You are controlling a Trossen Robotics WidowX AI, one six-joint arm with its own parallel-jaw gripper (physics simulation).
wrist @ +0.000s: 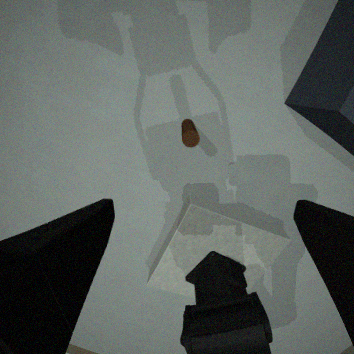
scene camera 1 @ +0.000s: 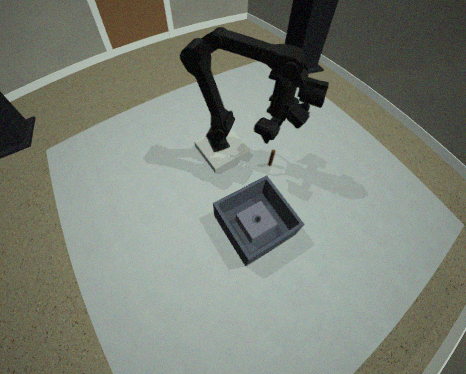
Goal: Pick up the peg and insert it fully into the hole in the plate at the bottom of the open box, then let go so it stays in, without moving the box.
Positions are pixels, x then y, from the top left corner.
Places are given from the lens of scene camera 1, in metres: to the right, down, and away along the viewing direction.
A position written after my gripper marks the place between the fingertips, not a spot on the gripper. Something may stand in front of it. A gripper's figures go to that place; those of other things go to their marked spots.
my gripper [scene camera 1: 272,134]: 0.13, -0.17, 0.69
dark grey box [scene camera 1: 288,222]: 0.17, 0.11, 0.68
light grey plate [scene camera 1: 256,221]: 0.07, 0.11, 0.70
